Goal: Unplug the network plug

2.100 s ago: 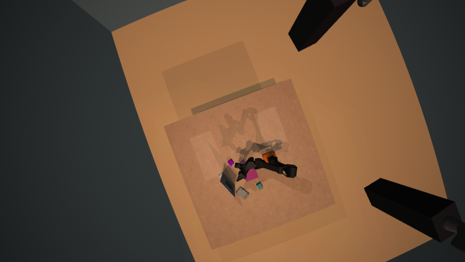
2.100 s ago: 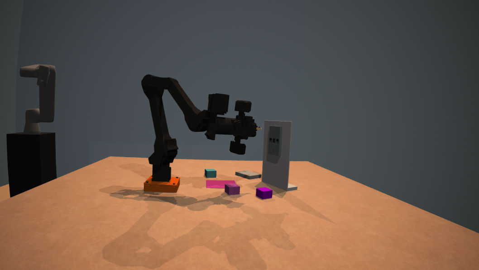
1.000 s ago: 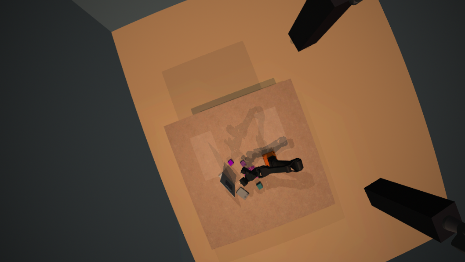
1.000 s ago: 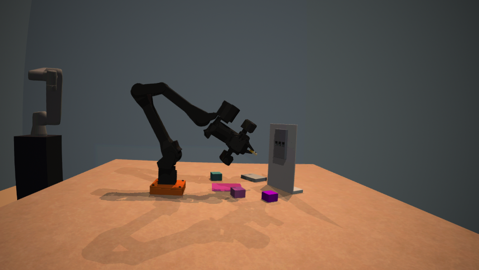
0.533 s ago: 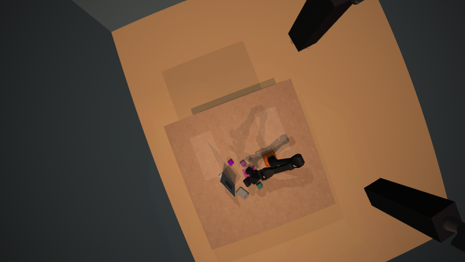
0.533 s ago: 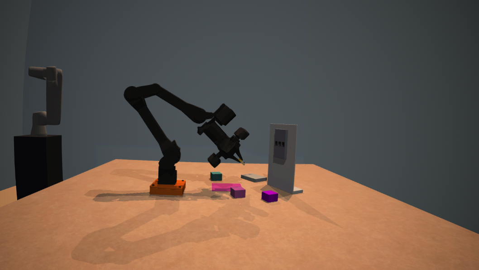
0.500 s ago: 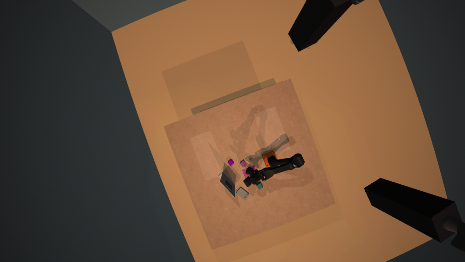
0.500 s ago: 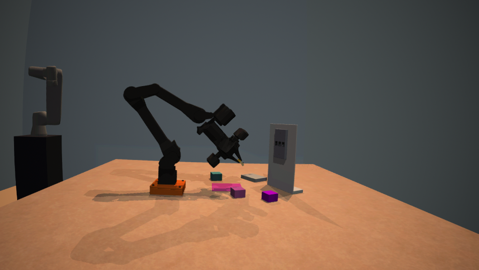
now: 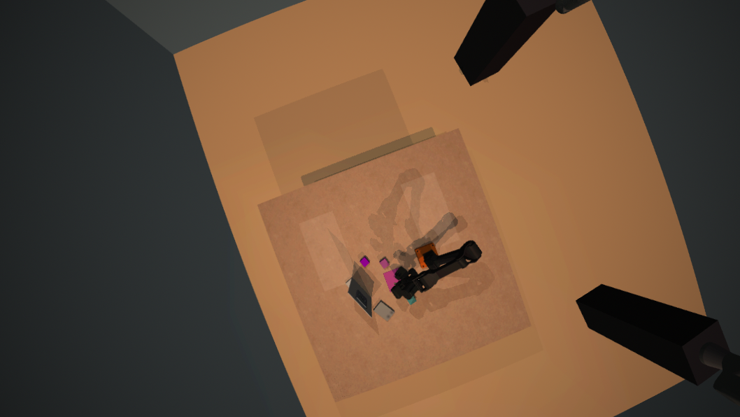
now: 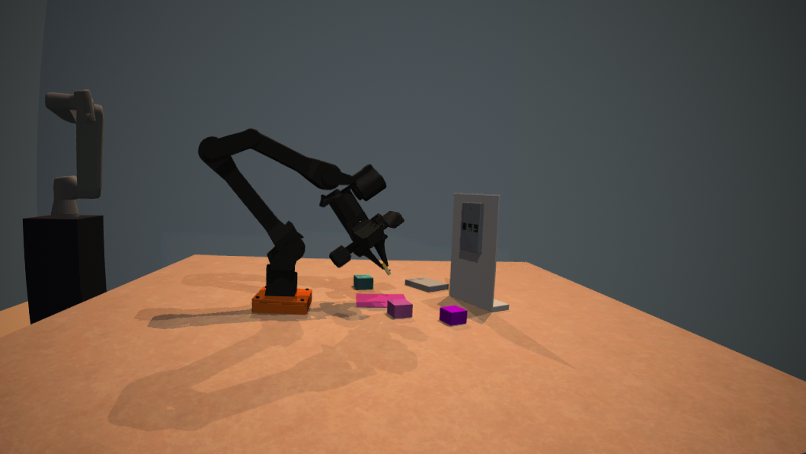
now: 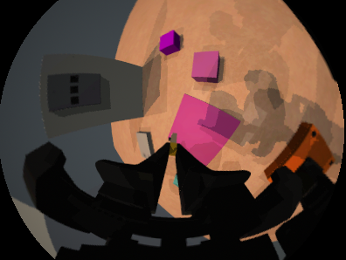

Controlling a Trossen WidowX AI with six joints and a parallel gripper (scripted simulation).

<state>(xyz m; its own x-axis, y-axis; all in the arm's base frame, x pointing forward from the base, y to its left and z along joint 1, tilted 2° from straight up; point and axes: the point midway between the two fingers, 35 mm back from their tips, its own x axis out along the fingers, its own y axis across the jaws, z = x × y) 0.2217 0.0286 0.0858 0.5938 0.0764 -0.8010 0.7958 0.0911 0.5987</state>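
The pink marked square lies 80 mm below my gripper tip and 10 mm behind it. Round my gripper tip: flat grey slab (150 mm ahead, 130 mm to the left, 70 mm below); then network plug (right at my gripper tip); then grey upright panel (200 mm ahead, 50 mm to the right, 40 mm above).
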